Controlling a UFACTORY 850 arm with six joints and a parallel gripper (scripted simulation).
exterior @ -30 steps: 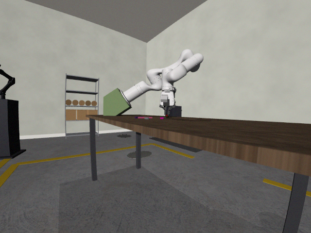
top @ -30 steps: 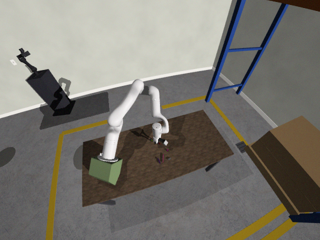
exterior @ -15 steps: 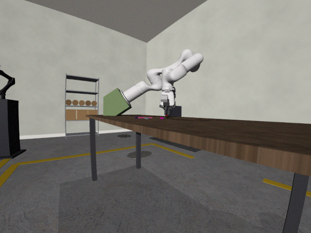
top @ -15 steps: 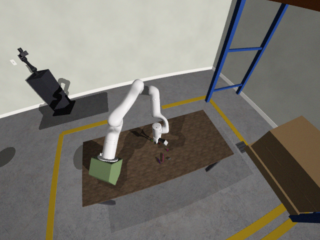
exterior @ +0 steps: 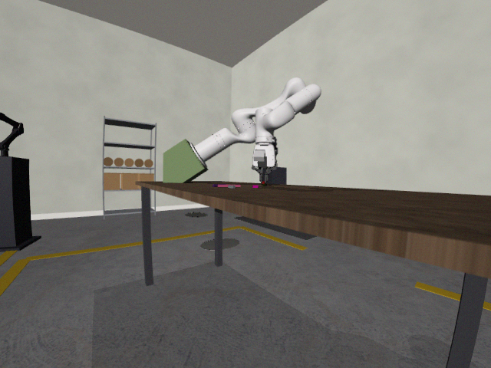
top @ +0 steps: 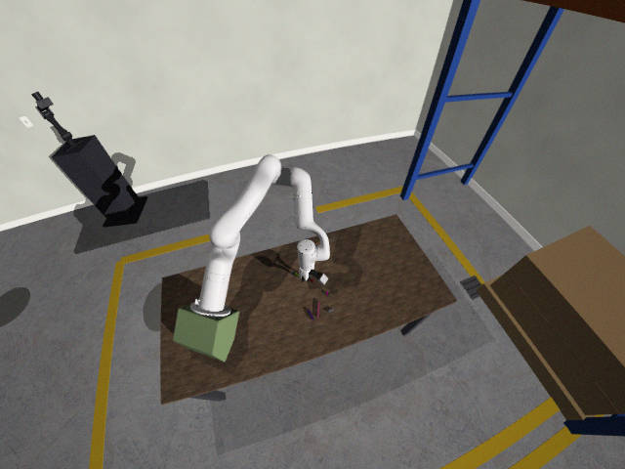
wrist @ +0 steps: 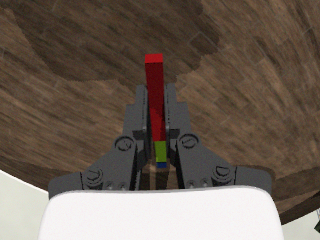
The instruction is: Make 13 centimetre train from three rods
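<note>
The red rod lies 20 mm below my hand. From my hand the other things lie so: blue rod 80 mm behind, 50 mm to the left, 30 mm below; lime rod 50 mm behind, 40 mm to the left, 30 mm below; magenta rod 100 mm ahead, 100 mm to the right, 30 mm below.
</note>
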